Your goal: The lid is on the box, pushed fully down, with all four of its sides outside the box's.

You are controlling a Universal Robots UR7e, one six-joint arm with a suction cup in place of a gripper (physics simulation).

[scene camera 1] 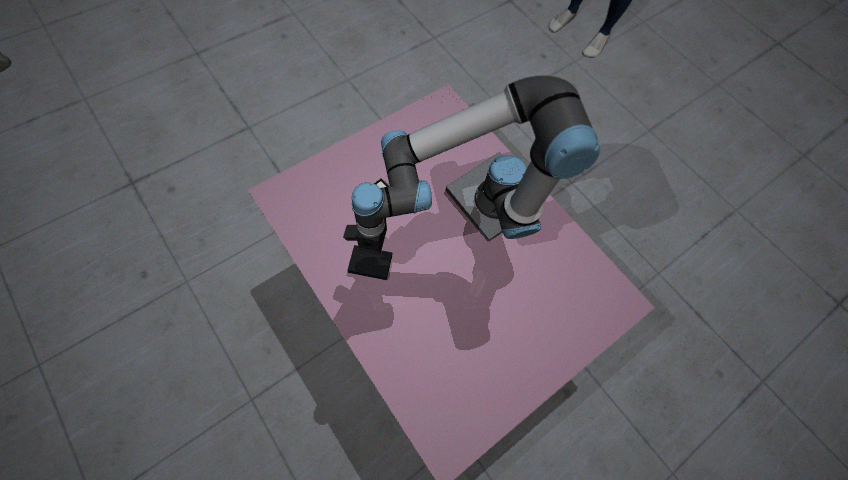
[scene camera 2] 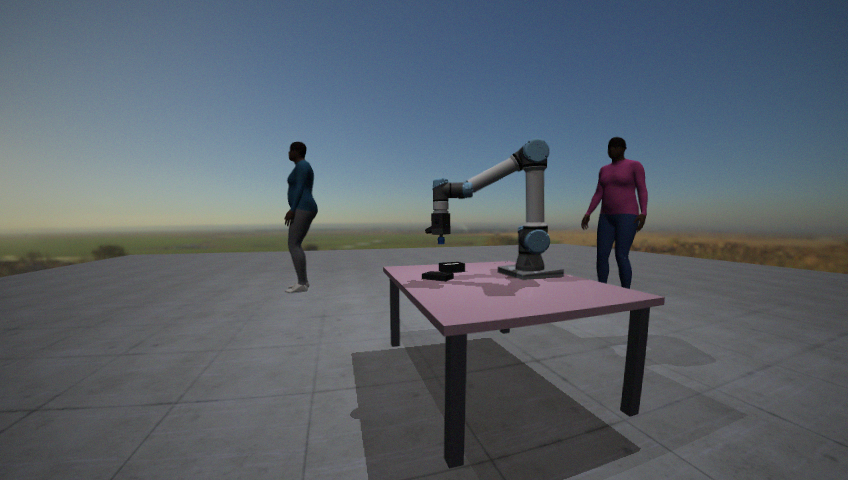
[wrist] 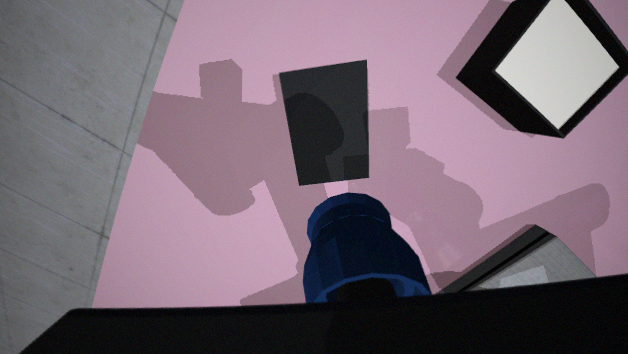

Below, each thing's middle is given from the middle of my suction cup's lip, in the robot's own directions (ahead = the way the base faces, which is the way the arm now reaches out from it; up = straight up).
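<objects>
Black lid point(scene camera 1: 362, 263) in sight. My suction cup: 2 cm to the left of the lid, 1 cm short of it, 17 cm above it.
</objects>
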